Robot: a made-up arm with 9 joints.
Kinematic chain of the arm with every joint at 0, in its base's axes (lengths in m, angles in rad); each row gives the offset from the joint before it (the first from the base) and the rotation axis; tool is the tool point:
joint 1: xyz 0 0 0.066 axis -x
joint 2: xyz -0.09 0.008 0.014 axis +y
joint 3: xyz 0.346 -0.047 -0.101 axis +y
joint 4: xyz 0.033 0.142 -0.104 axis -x
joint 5: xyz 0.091 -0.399 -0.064 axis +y
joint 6: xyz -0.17 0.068 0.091 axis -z
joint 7: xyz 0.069 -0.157 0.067 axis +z
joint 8: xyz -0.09 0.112 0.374 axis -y
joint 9: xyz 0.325 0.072 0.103 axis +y
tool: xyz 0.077 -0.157 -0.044
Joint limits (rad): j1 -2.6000..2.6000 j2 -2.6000..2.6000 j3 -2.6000..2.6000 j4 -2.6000..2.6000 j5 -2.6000..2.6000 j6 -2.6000..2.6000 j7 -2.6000..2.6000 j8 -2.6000..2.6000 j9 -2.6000..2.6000
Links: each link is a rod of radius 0.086 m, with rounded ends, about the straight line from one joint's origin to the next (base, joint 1, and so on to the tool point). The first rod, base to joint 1, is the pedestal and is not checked.
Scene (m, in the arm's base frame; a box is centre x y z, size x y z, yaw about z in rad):
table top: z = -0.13
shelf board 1: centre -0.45 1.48 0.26 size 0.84 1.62 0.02 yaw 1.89
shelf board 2: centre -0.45 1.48 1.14 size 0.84 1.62 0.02 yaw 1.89
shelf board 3: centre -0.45 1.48 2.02 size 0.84 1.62 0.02 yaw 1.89
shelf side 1: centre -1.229 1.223 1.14 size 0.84 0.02 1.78 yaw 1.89
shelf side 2: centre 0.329 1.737 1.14 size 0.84 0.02 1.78 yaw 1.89
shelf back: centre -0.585 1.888 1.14 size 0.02 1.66 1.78 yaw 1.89
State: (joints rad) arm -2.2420 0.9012 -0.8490 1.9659 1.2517 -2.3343 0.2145 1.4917 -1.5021
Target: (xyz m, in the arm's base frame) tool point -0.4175 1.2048 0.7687
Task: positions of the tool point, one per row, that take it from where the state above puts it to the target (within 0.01 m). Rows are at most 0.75 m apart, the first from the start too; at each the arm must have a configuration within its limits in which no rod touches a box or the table.
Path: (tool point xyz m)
1: 0.8357 0.5334 0.8528
2: 0.2849 1.0300 0.9241
3: -0.4175 1.2048 0.7686

